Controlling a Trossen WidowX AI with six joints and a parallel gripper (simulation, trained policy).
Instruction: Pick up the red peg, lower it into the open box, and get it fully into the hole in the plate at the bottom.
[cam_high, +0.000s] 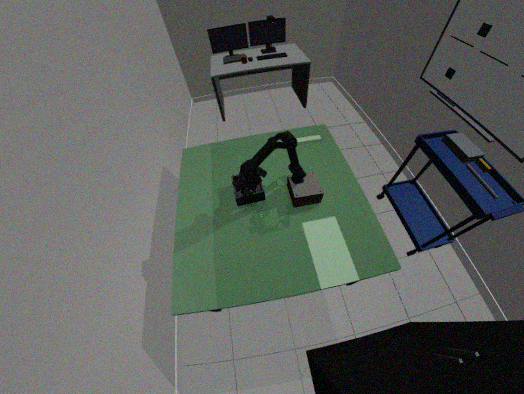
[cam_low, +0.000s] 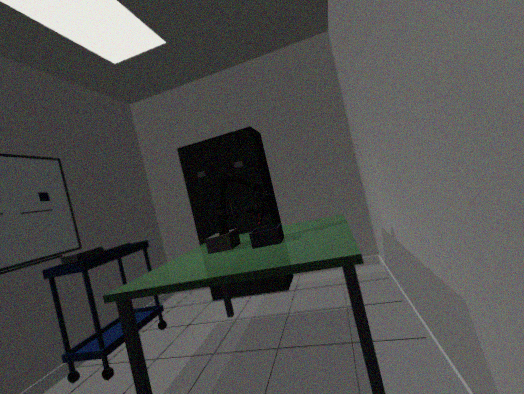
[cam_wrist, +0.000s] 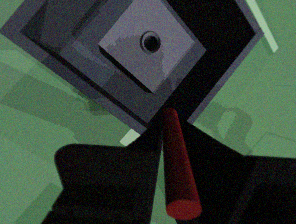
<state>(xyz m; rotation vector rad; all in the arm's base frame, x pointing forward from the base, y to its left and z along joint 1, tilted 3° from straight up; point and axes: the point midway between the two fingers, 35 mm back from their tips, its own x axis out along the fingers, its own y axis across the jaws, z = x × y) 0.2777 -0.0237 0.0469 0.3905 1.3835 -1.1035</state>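
Right now my gripper tip is 20 mm below the red peg and 10 mm to the right of it. Round my gripper tip: grey plate: 100 mm below, 70 mm to the right, 40 mm ahead; then dark box: 110 mm below, 70 mm to the right, 40 mm ahead.
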